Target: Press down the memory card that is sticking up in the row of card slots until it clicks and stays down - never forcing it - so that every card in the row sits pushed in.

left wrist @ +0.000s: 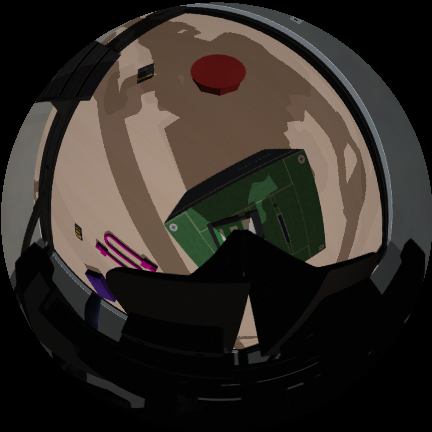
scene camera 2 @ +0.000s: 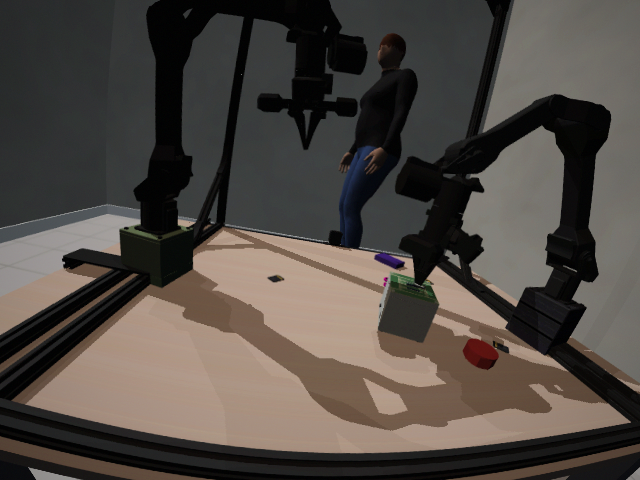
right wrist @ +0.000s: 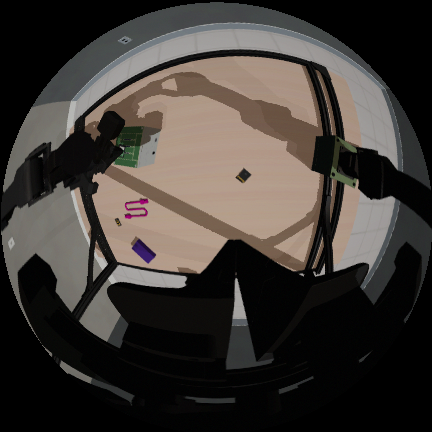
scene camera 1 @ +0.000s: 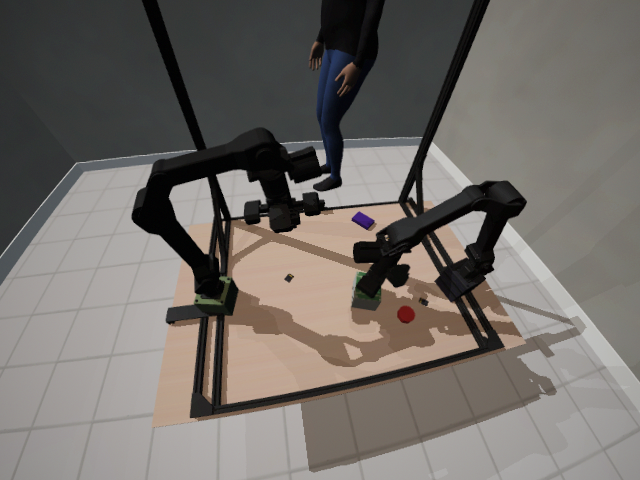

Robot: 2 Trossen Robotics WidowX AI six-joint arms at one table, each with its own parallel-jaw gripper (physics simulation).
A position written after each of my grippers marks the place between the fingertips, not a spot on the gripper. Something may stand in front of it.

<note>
My right gripper (scene camera 2: 305, 149) is shut and holds nothing. A red round button (scene camera 2: 479, 353) rests on the table. Further things: my left gripper (scene camera 2: 417, 285).
The red round button also shows in the left wrist view (left wrist: 218, 74). My left gripper also shows in the left wrist view (left wrist: 239, 235), in the right wrist view (right wrist: 122, 150) and in scene camera 1 (scene camera 1: 372, 283). My right gripper is seen too in the right wrist view (right wrist: 233, 245) and in scene camera 1 (scene camera 1: 288, 227). The right wrist view misses the red round button, which is hidden by my left gripper.
</note>
